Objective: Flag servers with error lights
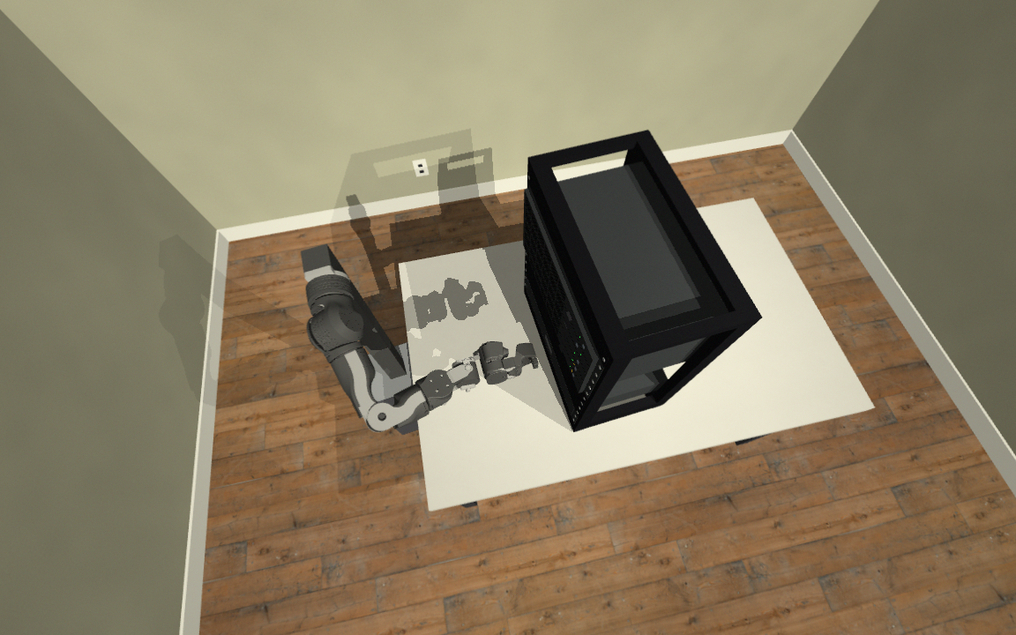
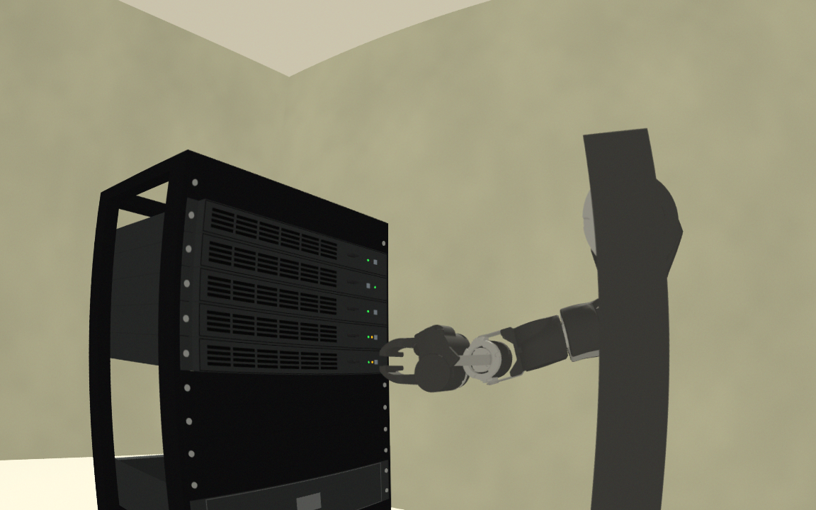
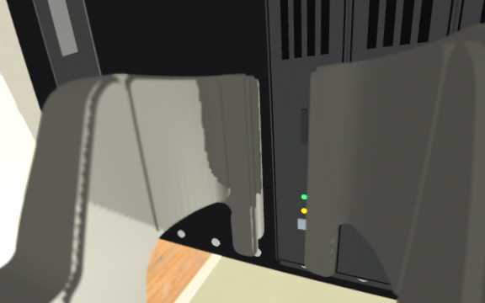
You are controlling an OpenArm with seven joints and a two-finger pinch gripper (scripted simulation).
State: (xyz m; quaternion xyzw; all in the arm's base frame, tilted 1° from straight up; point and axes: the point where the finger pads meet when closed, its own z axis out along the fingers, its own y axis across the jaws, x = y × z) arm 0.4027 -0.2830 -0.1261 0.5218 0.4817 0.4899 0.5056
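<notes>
Right now the pale information tag is 110 mm ahead of my hand.
</notes>
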